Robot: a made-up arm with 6 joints. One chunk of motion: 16 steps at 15 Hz.
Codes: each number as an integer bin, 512 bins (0 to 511) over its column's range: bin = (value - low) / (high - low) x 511, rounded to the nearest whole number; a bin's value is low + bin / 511 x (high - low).
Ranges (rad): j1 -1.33..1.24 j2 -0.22..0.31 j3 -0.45..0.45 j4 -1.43..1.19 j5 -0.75..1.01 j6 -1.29..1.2
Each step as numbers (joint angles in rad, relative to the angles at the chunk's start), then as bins.
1 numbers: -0.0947 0.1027 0.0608 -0.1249 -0.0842 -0.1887
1 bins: 246 311 290 255 193 226
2 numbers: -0.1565 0.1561 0.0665 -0.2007 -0.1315 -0.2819
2 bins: 233 363 293 240 180 207
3 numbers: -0.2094 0.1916 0.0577 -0.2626 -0.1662 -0.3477
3 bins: 223 397 288 228 170 193
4 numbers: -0.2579 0.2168 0.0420 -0.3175 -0.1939 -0.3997
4 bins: 213 421 279 217 161 183
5 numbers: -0.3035 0.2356 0.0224 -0.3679 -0.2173 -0.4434
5 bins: 204 439 268 207 155 174
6 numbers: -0.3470 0.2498 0.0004 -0.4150 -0.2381 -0.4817
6 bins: 195 453 256 198 149 166
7 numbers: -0.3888 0.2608 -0.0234 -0.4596 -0.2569 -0.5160
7 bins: 187 464 242 189 143 159
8 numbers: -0.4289 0.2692 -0.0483 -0.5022 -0.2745 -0.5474
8 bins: 179 472 228 181 138 152
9 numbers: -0.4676 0.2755 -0.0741 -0.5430 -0.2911 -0.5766
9 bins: 171 478 213 173 133 146
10 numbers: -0.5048 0.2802 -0.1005 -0.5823 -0.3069 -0.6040
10 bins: 164 482 198 165 129 141
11 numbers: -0.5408 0.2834 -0.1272 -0.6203 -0.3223 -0.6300
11 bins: 157 485 183 158 124 135
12 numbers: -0.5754 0.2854 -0.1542 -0.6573 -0.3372 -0.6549
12 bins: 150 487 168 151 120 130
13 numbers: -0.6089 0.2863 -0.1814 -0.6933 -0.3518 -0.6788
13 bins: 143 488 153 144 116 125
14 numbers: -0.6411 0.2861 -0.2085 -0.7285 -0.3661 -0.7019
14 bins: 137 488 137 137 111 121
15 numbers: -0.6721 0.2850 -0.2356 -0.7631 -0.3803 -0.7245
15 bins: 131 487 122 130 107 116
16 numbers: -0.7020 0.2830 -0.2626 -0.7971 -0.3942 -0.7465
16 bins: 125 485 106 123 103 112
